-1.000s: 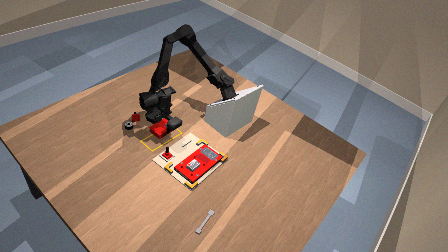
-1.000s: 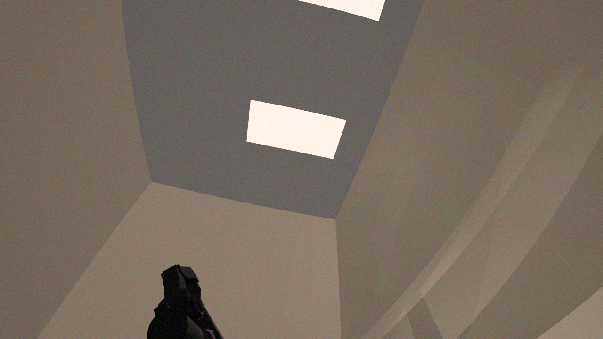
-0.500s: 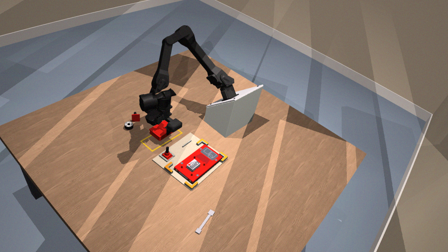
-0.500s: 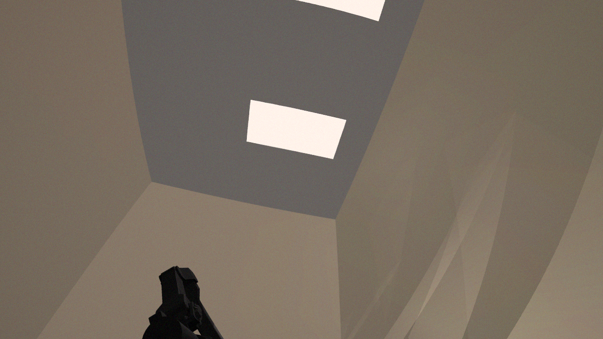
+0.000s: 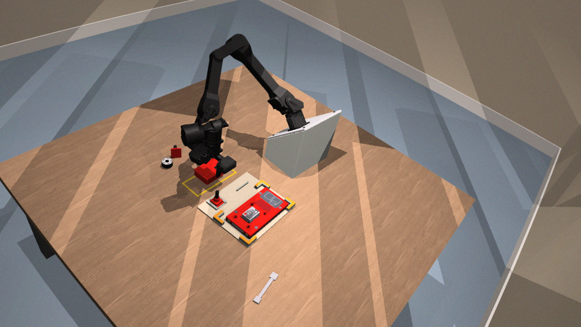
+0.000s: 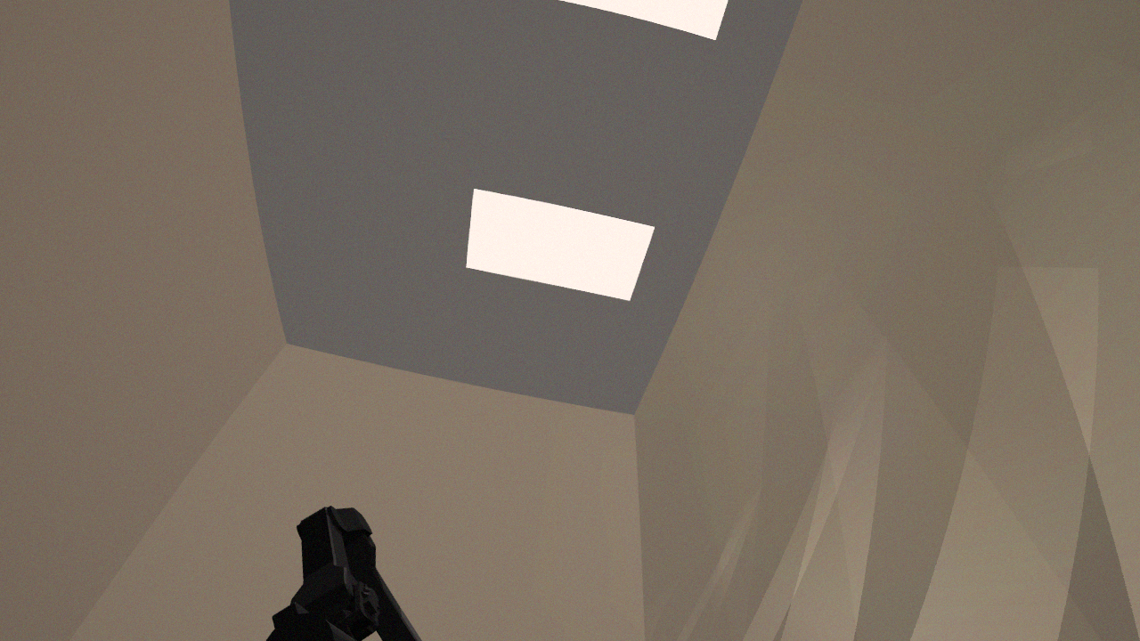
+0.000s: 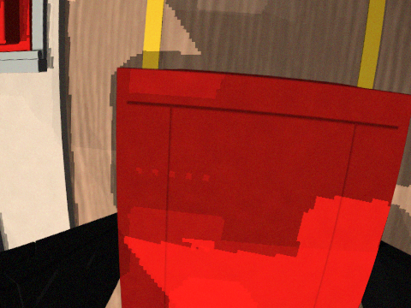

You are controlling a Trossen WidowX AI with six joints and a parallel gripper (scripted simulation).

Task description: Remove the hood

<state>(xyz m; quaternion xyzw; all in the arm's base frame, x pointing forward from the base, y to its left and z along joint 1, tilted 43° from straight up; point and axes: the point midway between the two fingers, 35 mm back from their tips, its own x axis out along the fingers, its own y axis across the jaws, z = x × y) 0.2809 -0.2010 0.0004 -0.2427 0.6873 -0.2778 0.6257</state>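
Now: the red-and-black post 70 mm ahead of my gripper tip and 100 mm to the left of it. The rest, counted from my gripper tip: wheel (70 mm ahead, 150 mm to the right, 20 mm below); then grey bar (200 mm ahead, 430 mm to the left, 30 mm below); then red hood (right at my gripper tip).
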